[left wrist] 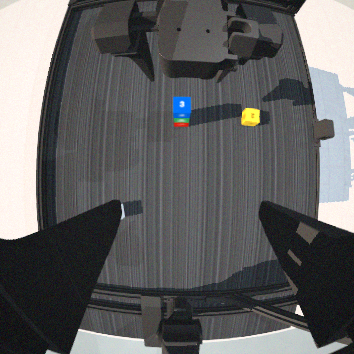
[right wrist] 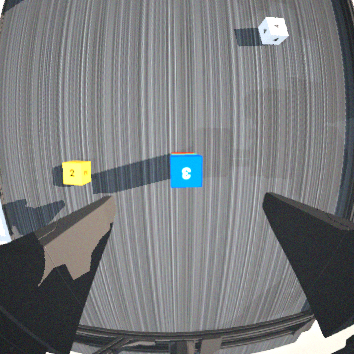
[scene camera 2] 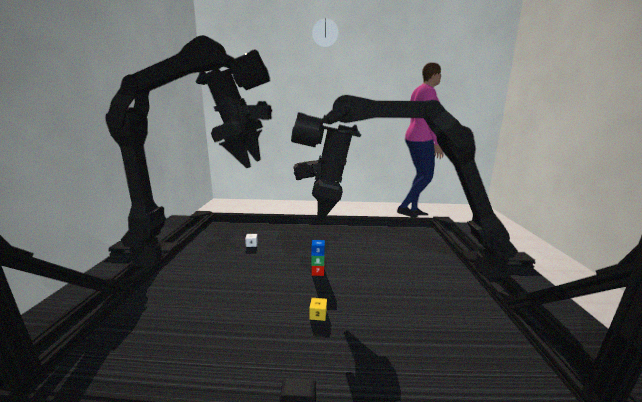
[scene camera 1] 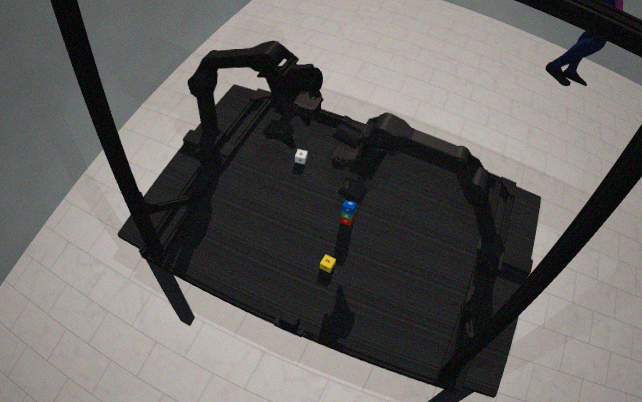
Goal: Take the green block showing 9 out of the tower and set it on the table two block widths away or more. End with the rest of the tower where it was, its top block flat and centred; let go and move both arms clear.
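Places are measured from the left arm's base along level axes (x ahead, y left, z up), in millimetres.
Where they show: left gripper, fingertip midpoint: (left wrist: 191,208) (scene camera 2: 254,164) (scene camera 1: 300,136); right gripper, fingertip midpoint: (left wrist: 184,78) (right wrist: 191,201) (scene camera 2: 320,214); left arm's base, origin of the base link: (left wrist: 179,307) (scene camera 2: 147,260) (scene camera 1: 211,163); right arm's base, origin of the base link: (right wrist: 181,345) (scene camera 2: 490,270) (scene camera 1: 485,270).
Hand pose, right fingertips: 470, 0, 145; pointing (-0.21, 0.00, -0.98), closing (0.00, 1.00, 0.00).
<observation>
Each offset is from my right fingertips to the top centre of the thing, as dx, dy, dz. Level surfaces: height alone.
The green block {-5, +3, -107} (scene camera 1: 346,216) (scene camera 2: 318,260) (left wrist: 181,120) is the middle one of an upright tower. Its digit is too blurred to read surely. The blue block showing 3 {-5, +3, -78} (scene camera 1: 349,205) (scene camera 2: 318,249) (left wrist: 182,105) (right wrist: 186,171) lies flat on top of it, and the red block showing 7 {-5, +3, -135} (scene camera 1: 345,222) (scene camera 2: 318,271) (left wrist: 181,125) is at the bottom. My right gripper (scene camera 2: 324,215) (left wrist: 184,78) (right wrist: 191,201) is open and empty, above the table and apart from the tower. My left gripper (scene camera 2: 254,163) (left wrist: 191,208) is open and empty, high up and left of the tower in scene camera 2.
A yellow block {+4, -162, -135} (scene camera 1: 327,263) (scene camera 2: 318,309) (left wrist: 250,117) (right wrist: 76,173) stands in front of the tower in scene camera 2. A white block {-223, +152, -135} (scene camera 1: 301,156) (scene camera 2: 251,240) (right wrist: 273,31) stands at the back left there. Dark frame posts rise around the table {dz -164} (scene camera 1: 280,250) (scene camera 2: 225,310). A person stands behind it.
</observation>
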